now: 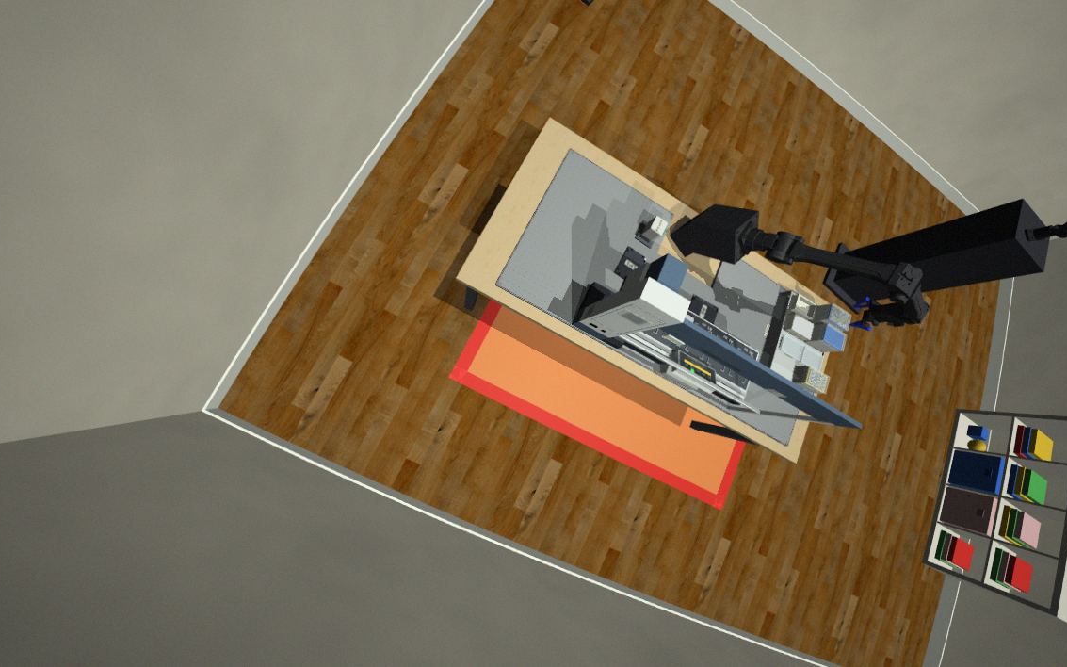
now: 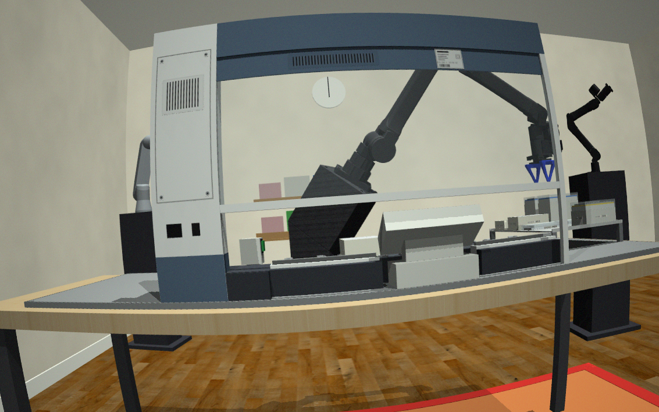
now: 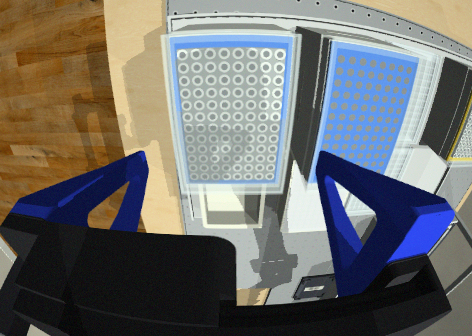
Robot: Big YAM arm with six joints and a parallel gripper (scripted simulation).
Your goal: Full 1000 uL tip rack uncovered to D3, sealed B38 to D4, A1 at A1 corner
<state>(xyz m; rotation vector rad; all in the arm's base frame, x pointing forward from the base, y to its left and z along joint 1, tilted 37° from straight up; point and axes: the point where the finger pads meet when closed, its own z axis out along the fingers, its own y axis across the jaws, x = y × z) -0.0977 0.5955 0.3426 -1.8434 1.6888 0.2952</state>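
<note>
Right now my hand is 90 mm above the blue tip rack, 10 mm to the left of it and 10 mm short of it. Round my hand: shelf label (220 mm below, 200 mm to the right, 200 mm ahead); pale reservoir (150 mm below, 140 mm to the right, 20 mm ahead); shelf (170 mm ahead, 160 mm below, 40 mm to the right).
</note>
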